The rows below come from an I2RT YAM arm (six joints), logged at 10 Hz.
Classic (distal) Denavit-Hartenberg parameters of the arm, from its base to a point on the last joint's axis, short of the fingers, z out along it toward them. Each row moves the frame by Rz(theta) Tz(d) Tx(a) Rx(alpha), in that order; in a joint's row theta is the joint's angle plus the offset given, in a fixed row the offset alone. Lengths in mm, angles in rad.
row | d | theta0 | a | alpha
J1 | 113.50 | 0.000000 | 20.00 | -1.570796
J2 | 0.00 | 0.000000 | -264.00 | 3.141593
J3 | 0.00 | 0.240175 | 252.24 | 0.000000
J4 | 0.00 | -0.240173 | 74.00 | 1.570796
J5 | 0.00 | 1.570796 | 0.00 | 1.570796
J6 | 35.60 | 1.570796 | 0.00 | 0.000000
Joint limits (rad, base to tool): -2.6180..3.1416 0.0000..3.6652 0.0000..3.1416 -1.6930..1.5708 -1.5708..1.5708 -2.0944..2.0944
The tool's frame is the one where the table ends.
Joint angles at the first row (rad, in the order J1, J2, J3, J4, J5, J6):
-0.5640, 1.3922, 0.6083, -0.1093, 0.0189, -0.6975
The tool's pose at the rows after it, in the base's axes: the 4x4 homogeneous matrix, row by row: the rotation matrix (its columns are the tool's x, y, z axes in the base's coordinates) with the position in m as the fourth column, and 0 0 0 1 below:
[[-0.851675 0.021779 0.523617 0.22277], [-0.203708 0.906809 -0.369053 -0.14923], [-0.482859 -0.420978 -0.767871 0.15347], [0 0 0 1]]
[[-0.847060 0.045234 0.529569 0.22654], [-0.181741 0.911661 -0.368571 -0.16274], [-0.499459 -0.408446 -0.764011 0.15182], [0 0 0 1]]
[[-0.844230 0.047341 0.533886 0.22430], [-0.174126 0.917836 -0.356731 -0.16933], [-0.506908 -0.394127 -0.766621 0.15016], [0 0 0 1]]
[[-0.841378 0.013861 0.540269 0.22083], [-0.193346 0.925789 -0.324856 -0.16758], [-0.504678 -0.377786 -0.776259 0.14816], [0 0 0 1]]
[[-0.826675 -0.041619 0.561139 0.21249], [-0.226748 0.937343 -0.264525 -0.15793], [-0.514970 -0.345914 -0.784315 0.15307], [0 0 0 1]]
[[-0.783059 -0.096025 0.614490 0.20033], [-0.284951 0.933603 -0.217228 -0.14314], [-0.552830 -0.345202 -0.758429 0.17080], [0 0 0 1]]
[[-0.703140 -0.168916 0.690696 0.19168], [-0.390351 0.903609 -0.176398 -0.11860], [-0.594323 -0.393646 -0.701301 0.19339], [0 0 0 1]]
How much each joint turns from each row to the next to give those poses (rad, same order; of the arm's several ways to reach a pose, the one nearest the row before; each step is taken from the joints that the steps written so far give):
-0.0240, 0.0519, 0.0179, 0.0515, -0.0023, 0.0004
-0.0363, 0.0477, 0.0317, 0.0221, -0.0271, -0.0008
-0.0274, 0.0137, 0.0061, 0.0027, -0.0297, -0.0111
-0.0069, -0.0069, -0.0103, -0.0141, -0.0336, -0.0248
0.0015, -0.0598, -0.0229, -0.0580, -0.0599, -0.0286
0.0080, -0.1290, -0.0279, -0.0728, -0.0660, -0.0336
0.0573, -0.1614, -0.0278, -0.0557, -0.0416, -0.0335

